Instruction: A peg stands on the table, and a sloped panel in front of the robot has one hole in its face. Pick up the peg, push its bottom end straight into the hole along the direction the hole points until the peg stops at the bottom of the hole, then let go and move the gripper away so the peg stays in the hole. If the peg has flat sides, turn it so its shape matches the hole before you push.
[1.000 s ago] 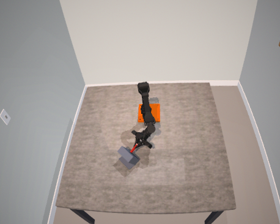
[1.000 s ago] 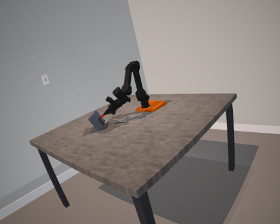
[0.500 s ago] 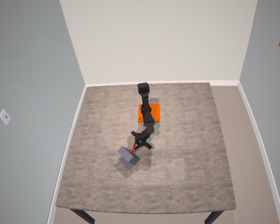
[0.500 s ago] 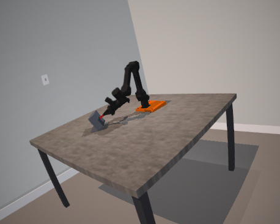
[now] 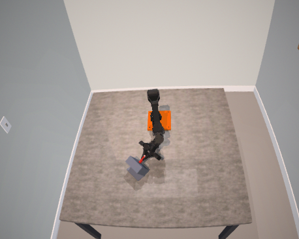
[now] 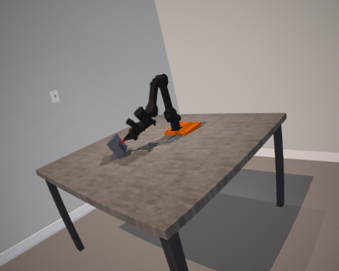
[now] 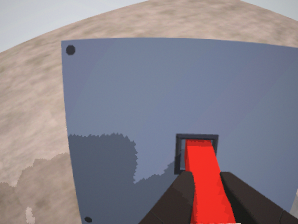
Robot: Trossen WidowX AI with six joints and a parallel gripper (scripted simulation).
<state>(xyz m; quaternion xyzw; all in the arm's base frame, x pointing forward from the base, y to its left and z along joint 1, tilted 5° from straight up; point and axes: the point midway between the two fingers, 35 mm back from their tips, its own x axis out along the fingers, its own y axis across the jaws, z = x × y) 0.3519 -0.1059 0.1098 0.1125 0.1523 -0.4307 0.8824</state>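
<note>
The sloped panel is 4 cm to the right of my gripper tip, 3 cm ahead of it and 2 cm below it. From my gripper tip the other things lie so: peg (1 cm to the left, 1 cm behind, 1 cm above).
</note>
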